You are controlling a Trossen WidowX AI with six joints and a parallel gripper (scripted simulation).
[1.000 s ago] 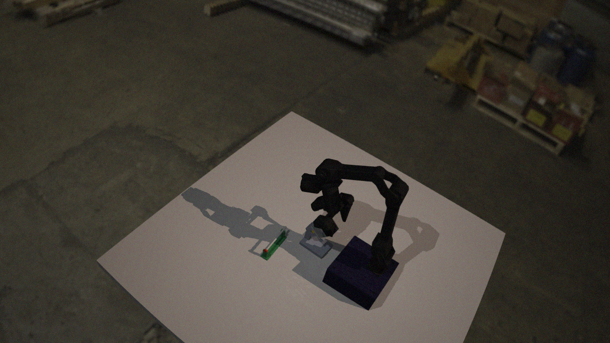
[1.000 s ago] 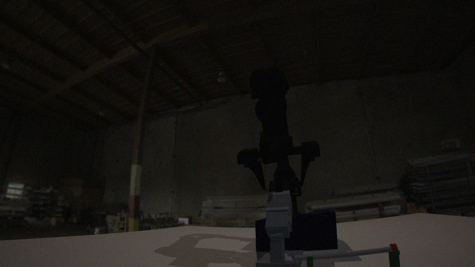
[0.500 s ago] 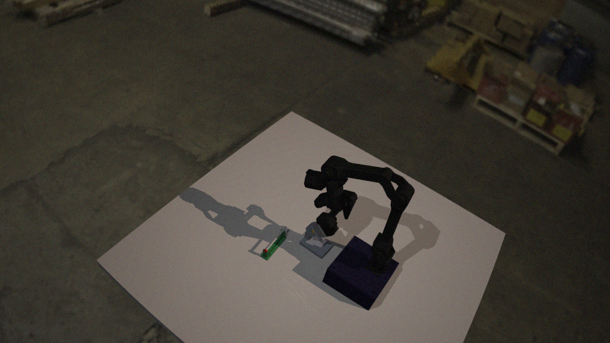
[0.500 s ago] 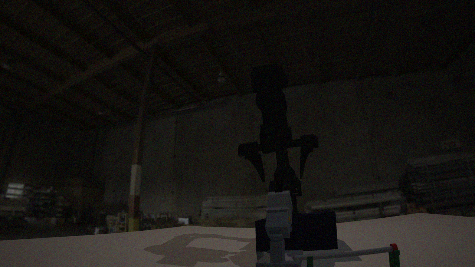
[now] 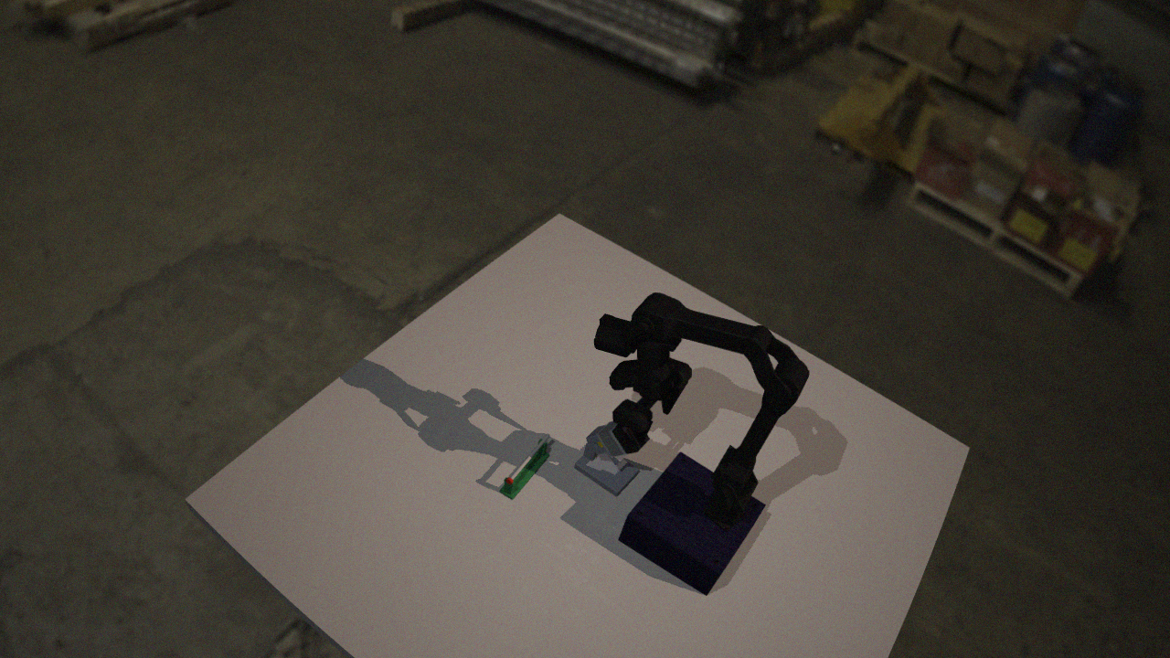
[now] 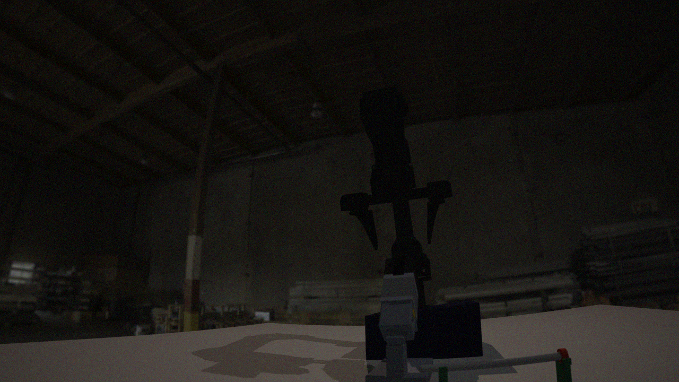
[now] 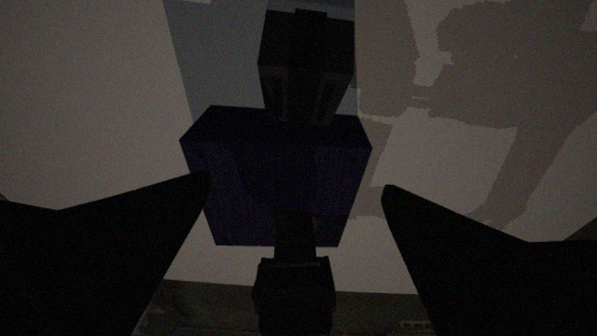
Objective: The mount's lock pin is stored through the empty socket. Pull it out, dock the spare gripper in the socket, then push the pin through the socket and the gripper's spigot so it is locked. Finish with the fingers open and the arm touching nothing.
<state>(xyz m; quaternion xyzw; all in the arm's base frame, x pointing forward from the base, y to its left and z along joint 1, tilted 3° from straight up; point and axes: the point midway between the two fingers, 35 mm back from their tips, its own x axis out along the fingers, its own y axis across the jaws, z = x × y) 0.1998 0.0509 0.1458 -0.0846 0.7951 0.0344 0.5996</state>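
My gripper tip is now 160 mm short of the green stand, 150 mm to the right of it and 180 mm above it. Also, from my gripper tip: grey mount: 80 mm ahead, 20 mm to the left, 150 mm below; spare gripper: 60 mm ahead, 10 mm to the left, 80 mm below.
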